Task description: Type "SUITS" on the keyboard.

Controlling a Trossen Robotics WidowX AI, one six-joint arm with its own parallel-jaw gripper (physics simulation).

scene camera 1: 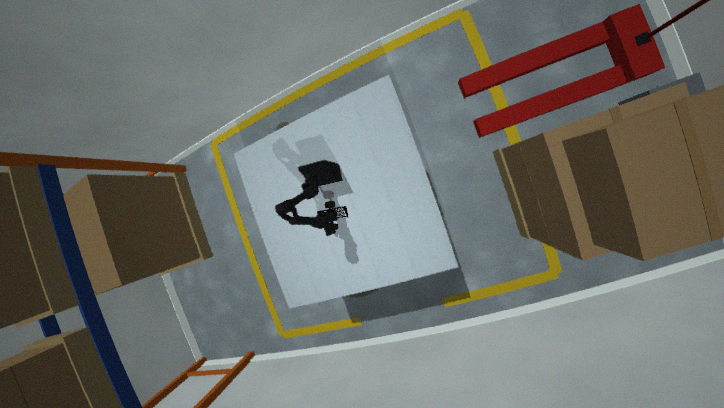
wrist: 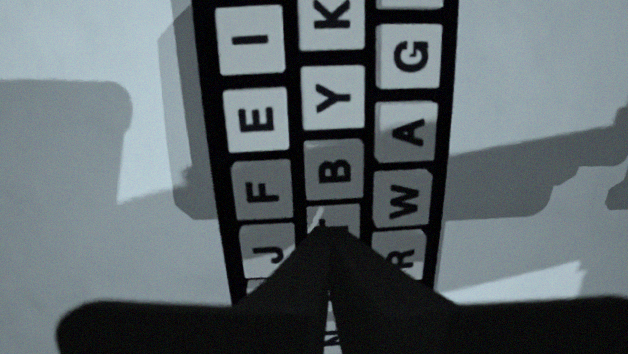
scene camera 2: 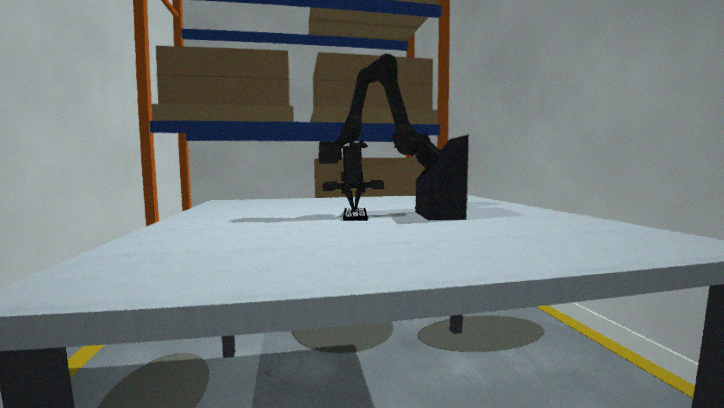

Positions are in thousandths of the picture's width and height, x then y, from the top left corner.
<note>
I see my gripper (scene camera 2: 490,523).
My gripper shows as well in the wrist view (wrist: 521,677).
</note>
